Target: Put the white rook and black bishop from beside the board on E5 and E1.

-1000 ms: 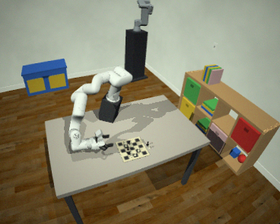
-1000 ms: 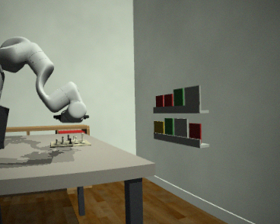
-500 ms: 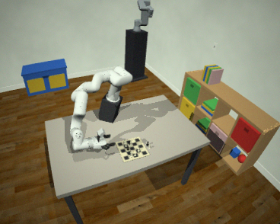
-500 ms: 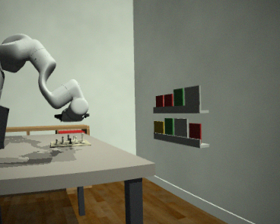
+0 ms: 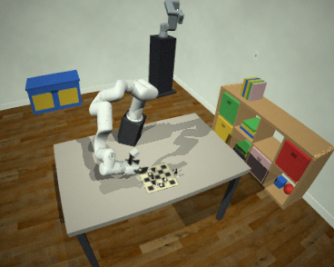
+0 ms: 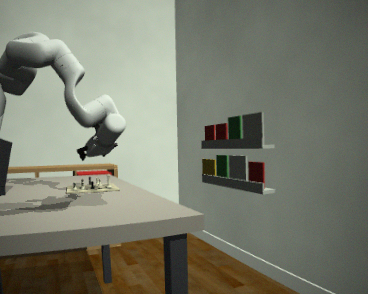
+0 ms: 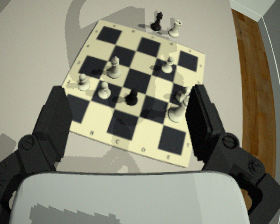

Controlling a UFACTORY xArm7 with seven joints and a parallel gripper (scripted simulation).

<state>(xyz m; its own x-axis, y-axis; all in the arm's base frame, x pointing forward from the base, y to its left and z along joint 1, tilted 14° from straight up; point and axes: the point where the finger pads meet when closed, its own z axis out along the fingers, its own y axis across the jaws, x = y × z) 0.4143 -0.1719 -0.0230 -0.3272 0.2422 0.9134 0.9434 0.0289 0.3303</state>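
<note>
My gripper is now 240 mm to the right of the white rook, 140 mm above it and 90 mm short of it. From my hand the other things lie so: chessboard (150 mm below, 110 mm to the left, 20 mm ahead); black bishop (250 mm to the left, 130 mm below, 50 mm ahead); black pawn (140 mm below, 70 mm to the left, 20 mm ahead).
</note>
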